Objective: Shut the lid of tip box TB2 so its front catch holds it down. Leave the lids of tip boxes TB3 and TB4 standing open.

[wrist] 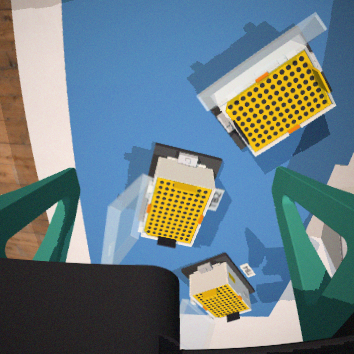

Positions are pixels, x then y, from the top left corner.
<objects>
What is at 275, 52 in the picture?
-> A clear lid.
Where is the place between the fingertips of the gripper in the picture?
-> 175, 177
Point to a clear lid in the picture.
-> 124, 218
</objects>
